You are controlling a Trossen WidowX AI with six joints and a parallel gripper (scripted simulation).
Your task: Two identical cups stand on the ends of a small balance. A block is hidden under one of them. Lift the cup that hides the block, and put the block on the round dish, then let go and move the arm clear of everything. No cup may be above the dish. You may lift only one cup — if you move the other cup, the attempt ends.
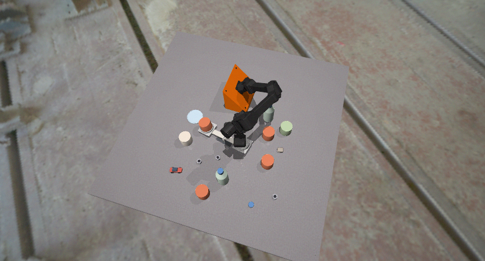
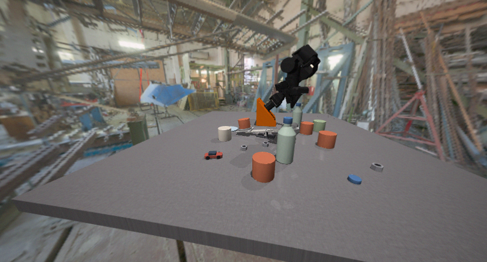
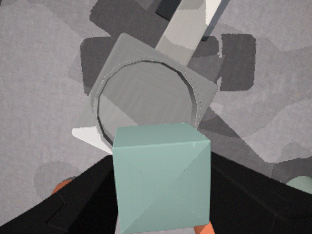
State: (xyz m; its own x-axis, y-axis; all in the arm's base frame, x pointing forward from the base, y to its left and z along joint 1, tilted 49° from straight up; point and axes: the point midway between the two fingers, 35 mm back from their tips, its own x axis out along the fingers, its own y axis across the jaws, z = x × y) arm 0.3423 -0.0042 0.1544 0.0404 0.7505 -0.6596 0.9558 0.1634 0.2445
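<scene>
Right now my gripper tip is 12 cm past the pale blue round dish, 35 cm to the left of it and 17 cm above it. From my gripper tip the other things lie so: green cup (19 cm behind, 24 cm to the left, 14 cm below); cream cup (4 cm ahead, 35 cm to the right, 14 cm below); blue disc (30 cm ahead, 15 cm to the left, 17 cm below).
</scene>
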